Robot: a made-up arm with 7 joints. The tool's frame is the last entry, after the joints. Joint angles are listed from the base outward. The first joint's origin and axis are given. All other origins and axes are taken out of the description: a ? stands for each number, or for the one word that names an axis. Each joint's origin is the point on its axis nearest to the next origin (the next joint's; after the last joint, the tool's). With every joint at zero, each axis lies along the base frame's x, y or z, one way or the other. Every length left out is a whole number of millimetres.
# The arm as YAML. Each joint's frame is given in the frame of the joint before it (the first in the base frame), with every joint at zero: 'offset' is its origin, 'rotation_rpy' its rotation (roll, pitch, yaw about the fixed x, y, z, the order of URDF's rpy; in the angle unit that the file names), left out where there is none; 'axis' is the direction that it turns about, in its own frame. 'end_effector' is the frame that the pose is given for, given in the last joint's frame.
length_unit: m
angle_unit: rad
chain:
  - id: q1
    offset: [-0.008, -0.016, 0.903]
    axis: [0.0, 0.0, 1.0]
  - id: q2
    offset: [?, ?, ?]
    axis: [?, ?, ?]
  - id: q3
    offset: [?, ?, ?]
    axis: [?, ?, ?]
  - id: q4
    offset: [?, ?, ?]
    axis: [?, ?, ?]
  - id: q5
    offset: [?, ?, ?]
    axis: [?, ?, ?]
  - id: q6
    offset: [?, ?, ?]
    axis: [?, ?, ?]
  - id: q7
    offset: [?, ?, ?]
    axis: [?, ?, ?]
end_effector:
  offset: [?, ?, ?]
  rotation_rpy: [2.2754, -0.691, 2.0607]
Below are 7 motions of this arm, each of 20 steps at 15 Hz.
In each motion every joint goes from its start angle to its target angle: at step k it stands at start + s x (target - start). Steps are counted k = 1, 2, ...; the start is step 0. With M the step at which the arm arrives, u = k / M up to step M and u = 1 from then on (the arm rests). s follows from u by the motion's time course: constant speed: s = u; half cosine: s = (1 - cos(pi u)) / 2; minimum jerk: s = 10 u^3 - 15 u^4 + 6 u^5.
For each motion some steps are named. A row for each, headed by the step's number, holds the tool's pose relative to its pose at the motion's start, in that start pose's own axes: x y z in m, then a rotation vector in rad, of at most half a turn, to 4 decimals.
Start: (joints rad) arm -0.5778 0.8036 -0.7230 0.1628 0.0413 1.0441 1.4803
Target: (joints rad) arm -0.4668 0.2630 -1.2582 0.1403 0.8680 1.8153 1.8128
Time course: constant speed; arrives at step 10
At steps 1, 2, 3, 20:
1: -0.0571 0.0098 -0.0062 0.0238 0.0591 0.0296
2: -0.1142 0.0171 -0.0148 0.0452 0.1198 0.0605
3: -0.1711 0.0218 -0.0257 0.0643 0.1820 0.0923
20: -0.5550 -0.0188 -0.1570 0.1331 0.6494 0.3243

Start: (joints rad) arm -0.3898 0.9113 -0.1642 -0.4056 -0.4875 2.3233 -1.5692
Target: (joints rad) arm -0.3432 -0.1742 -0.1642 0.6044 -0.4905 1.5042 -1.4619
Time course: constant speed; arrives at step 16
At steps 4, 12, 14, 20:
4: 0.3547 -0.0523 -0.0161 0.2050 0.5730 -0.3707
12: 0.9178 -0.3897 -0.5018 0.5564 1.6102 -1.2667
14: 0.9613 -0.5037 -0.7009 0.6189 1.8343 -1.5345
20: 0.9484 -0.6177 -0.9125 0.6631 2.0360 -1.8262

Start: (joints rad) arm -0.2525 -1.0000 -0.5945 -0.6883 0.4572 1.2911 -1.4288
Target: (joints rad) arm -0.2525 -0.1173 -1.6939 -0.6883 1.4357 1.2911 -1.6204
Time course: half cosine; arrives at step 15
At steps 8, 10, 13, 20:
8: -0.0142 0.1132 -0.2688 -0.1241 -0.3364 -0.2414
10: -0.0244 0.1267 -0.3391 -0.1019 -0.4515 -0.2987
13: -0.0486 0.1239 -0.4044 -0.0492 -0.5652 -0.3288
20: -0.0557 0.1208 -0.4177 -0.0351 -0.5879 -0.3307

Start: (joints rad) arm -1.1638 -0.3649 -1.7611 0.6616 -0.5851 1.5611 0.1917
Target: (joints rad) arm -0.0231 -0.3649 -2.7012 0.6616 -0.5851 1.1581 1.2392
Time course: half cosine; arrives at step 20
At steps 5, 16, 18, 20:
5: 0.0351 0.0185 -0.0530 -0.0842 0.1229 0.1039
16: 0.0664 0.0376 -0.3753 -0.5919 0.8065 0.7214
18: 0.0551 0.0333 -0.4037 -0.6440 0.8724 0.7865
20: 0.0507 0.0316 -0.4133 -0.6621 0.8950 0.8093

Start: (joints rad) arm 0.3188 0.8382 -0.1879 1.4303 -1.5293 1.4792 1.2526
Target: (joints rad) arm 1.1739 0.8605 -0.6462 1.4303 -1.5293 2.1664 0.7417
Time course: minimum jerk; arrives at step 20
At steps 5, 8, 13, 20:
5: -0.0325 0.0023 -0.0143 0.0357 0.0545 -0.0385
8: -0.1059 0.0029 -0.0299 0.0943 0.1681 -0.1263
13: -0.2678 -0.0170 0.0027 0.1447 0.4059 -0.3331
20: -0.3451 -0.0404 0.0546 0.1297 0.5286 -0.4458

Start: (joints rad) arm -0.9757 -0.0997 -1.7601 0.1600 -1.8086 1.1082 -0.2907
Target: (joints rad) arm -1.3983 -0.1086 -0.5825 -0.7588 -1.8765 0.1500 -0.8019
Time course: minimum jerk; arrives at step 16
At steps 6, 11, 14, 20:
6: -0.2093 -0.0674 -0.0050 0.1808 0.0967 0.2912
11: -0.5502 -0.3411 0.2517 0.7459 0.5894 0.6351
14: -0.5940 -0.4515 0.3819 0.9373 0.8054 0.6582
20: -0.5963 -0.4628 0.3953 0.9559 0.8280 0.6583

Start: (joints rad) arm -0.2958 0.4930 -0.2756 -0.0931 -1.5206 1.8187 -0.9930
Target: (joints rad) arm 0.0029 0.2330 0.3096 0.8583 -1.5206 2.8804 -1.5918
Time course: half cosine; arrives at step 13
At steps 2, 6, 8, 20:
2: 0.0372 0.0076 0.0168 -0.0695 0.0263 -0.0308
6: 0.2897 0.0514 0.0421 -0.5896 0.1731 -0.0386
8: 0.4299 0.0733 -0.0103 -0.9033 0.2438 0.1374
20: 0.5737 0.0961 -0.1489 -1.2203 0.3364 0.5772

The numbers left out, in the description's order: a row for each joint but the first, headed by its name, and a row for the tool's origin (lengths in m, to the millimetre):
q2: xyz -0.002 -0.131 0.0, axis 0.0 -1.0 0.0
q3: xyz 0.029 0.0 0.397, axis 0.0 0.0 1.0
q4: xyz 0.024 0.074 0.0, axis 0.0 1.0 0.0
q5: xyz -0.056 0.0 0.627, axis 0.0 0.0 1.0
q6: xyz -0.025 -0.145 0.0, axis 0.0 -1.0 0.0
q7: xyz -0.021 0.0 0.154, axis 1.0 0.0 0.0
tool: xyz 0.0 -0.028 -0.021

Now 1 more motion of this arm.
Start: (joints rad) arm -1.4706 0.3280 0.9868 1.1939 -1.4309 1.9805 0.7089
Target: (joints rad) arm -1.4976 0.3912 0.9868 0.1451 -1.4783 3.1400 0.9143
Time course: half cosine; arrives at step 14
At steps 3, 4, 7, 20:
3: 0.0274 0.0060 -0.0683 -0.0889 0.0000 -0.1541
4: 0.0492 0.0060 -0.1160 -0.1442 -0.0034 -0.2698
7: 0.1455 -0.0247 -0.2853 -0.2797 -0.0474 -0.7467
20: 0.3159 -0.1494 -0.4895 -0.1939 -0.2339 -1.5056

